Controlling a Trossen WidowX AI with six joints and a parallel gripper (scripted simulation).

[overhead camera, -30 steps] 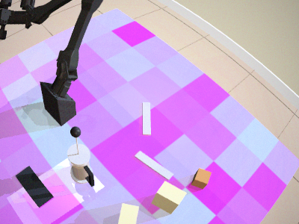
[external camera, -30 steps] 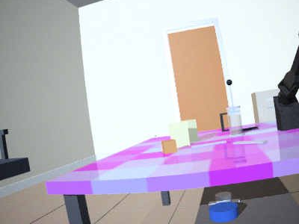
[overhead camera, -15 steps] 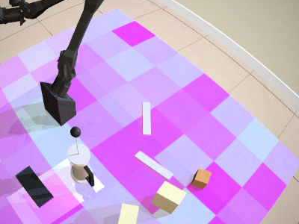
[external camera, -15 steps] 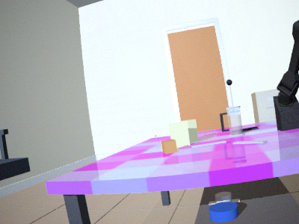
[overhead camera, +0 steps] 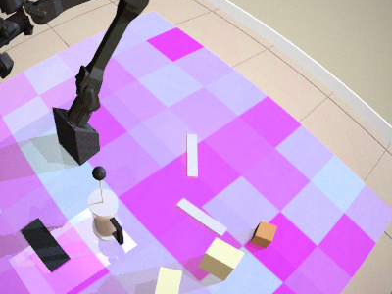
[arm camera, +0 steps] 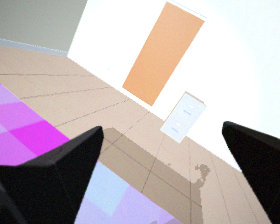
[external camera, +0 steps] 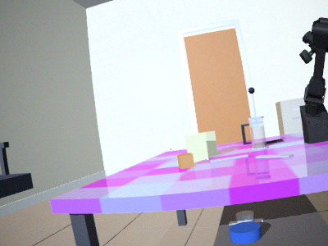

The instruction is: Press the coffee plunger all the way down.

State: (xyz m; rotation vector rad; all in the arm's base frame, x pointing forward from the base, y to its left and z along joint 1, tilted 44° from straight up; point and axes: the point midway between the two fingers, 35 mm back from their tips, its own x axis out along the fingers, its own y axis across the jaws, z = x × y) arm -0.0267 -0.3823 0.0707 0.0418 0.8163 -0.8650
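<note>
Now: the coffee press 34 cm ahead of my gripper tip, 31 cm below it and 19 cm to the left of it. The rest, counted from my gripper tip: orange cube: 59 cm ahead, 51 cm to the left, 41 cm below; black flat block: 43 cm below, 28 cm ahead, 1 cm to the left.
</note>
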